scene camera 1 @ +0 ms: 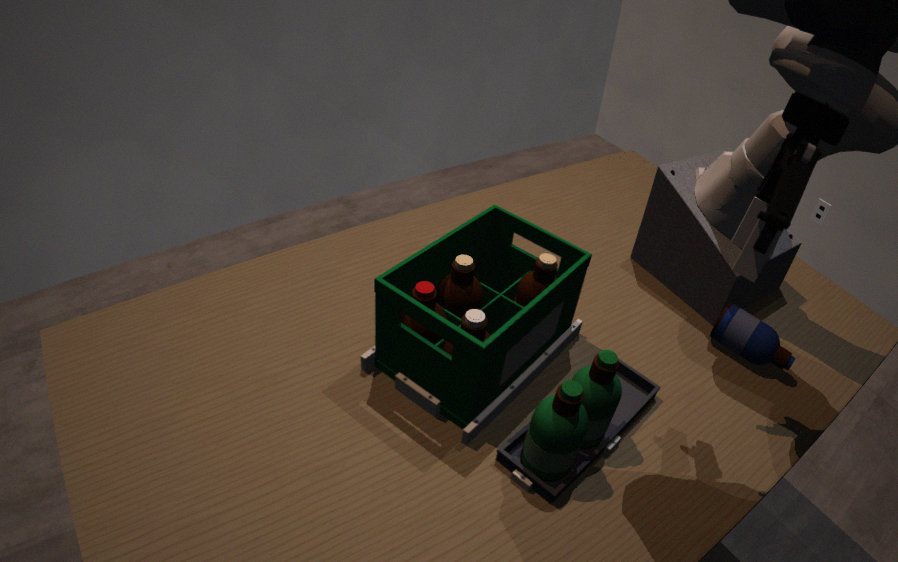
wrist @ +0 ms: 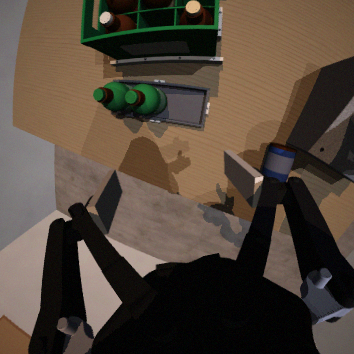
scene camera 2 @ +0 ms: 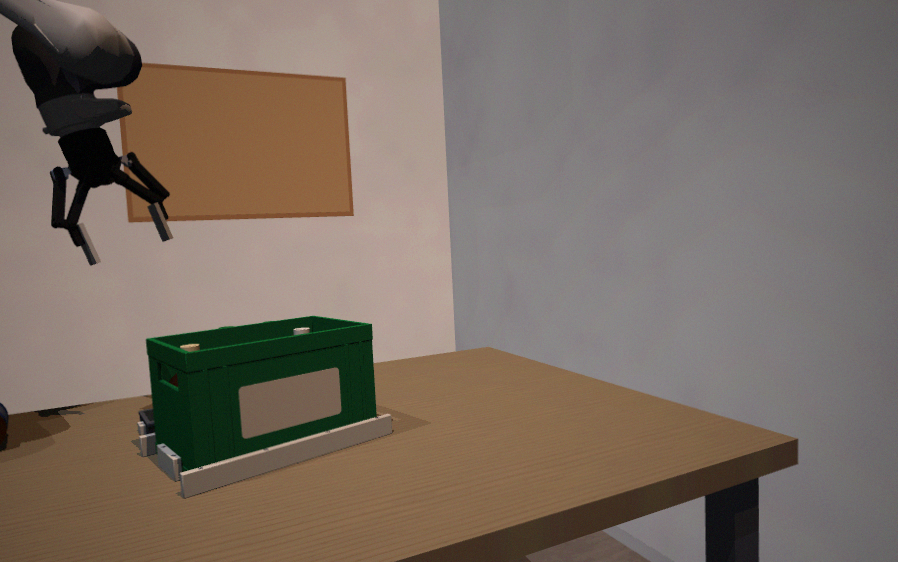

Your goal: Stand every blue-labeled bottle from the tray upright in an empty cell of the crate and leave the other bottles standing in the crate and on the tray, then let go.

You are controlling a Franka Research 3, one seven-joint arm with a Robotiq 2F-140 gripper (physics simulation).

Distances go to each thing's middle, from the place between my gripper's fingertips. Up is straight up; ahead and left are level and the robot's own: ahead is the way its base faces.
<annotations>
Now: hand 270 mm above the blue-labeled bottle [scene camera 1: 736, 329], 240 mm past it and 20 mm to the left of it. The rest, counted from my hand: white-capped bottle [scene camera 1: 474, 322]: 260 mm ahead, 220 mm below, 180 mm to the right; red-capped bottle [scene camera 1: 424, 292]: 300 mm ahead, 260 mm to the right, 220 mm below.
</annotations>
